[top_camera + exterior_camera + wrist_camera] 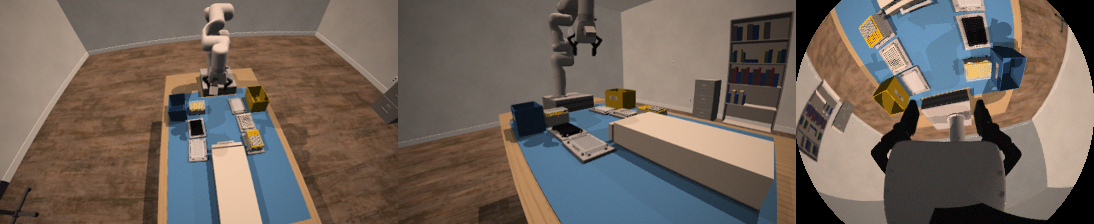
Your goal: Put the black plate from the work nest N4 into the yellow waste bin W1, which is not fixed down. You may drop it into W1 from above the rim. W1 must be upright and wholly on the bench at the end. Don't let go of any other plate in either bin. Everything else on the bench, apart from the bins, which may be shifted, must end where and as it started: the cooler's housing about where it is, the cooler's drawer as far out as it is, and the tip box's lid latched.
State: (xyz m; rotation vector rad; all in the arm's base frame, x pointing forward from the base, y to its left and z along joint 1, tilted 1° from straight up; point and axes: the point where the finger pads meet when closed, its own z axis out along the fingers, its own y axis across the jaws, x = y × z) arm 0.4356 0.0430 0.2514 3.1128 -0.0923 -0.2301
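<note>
Now: the black plate 8 cm ahead of my hand, 14 cm to the right of it and 32 cm below it. Also, from my hand: grey nest: 8 cm ahead, 13 cm to the right, 34 cm below; yellow tip box: 16 cm ahead, 26 cm to the left, 29 cm below; white plate: 25 cm ahead, 11 cm to the right, 33 cm below.
</note>
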